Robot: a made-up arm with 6 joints. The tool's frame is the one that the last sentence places.
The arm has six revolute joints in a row. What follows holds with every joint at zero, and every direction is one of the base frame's. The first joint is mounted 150.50 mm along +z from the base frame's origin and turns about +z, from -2.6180 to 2.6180 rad. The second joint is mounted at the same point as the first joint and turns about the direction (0.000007, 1, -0.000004), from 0.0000 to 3.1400 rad. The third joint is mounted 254.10 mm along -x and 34.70 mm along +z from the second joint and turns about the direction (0.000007, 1, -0.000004), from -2.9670 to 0.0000 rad. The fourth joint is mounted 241.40 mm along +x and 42.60 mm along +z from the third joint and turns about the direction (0.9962, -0.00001, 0.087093), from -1.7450 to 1.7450 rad. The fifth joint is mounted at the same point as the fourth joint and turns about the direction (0.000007, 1, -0.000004), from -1.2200 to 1.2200 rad. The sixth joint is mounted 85.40 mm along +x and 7.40 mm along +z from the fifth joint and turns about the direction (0.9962, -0.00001, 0.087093), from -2.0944 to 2.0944 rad. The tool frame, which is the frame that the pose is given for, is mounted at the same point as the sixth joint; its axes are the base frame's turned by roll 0.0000, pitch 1.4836 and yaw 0.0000 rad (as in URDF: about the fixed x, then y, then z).
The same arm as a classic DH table. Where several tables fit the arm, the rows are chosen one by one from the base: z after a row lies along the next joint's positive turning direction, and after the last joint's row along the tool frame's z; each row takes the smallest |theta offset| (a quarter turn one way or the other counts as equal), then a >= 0, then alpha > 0; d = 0 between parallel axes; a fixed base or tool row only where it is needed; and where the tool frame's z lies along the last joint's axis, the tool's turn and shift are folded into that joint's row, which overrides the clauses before.
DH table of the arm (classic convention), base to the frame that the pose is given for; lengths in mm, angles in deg. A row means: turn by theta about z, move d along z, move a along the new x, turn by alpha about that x. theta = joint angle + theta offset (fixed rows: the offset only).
joint 1: theta offset 0.00, d 150.5, a 0.0, alpha -90.00
joint 2: theta offset 7.78, d 0.0, a -256.5, alpha 0.00
joint 3: theta offset 77.23, d 0.0, a -21.4, alpha 90.00
joint 4: theta offset 0.00, d 244.2, a 0.0, alpha -90.00
joint 5: theta offset 0.00, d 0.0, a 0.1, alpha 90.00
joint 6: theta offset 0.00, d 85.7, a 0.0, alpha 0.00
Joint limits (deg, base to tool): -150.00..150.00 0.00..179.91 -170.00..0.00 -99.98..99.98 -69.90..69.90 -120.00..120.00

